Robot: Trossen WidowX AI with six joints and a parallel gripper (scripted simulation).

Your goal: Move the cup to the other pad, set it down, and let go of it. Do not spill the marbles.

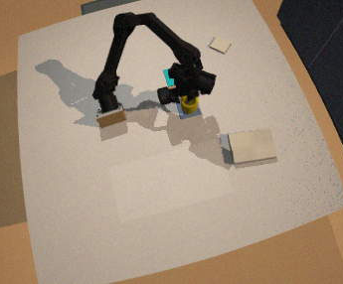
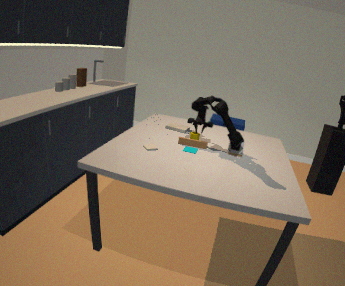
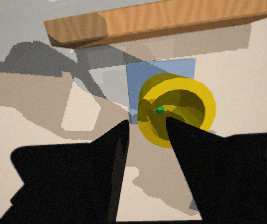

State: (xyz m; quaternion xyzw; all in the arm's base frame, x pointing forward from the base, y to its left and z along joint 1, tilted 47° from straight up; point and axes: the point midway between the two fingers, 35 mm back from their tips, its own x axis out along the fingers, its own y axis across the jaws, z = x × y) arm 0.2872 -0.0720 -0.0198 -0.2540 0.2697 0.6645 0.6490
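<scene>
Right now the yellow cup is 40 mm below my gripper tip and 20 mm ahead of it. Round my gripper tip: wooden bar: 90 mm to the left, 60 mm below, 20 mm ahead; then flat beige block: 240 mm to the right, 210 mm ahead, 60 mm below; then blue pad: 80 mm below, 20 mm ahead.
</scene>
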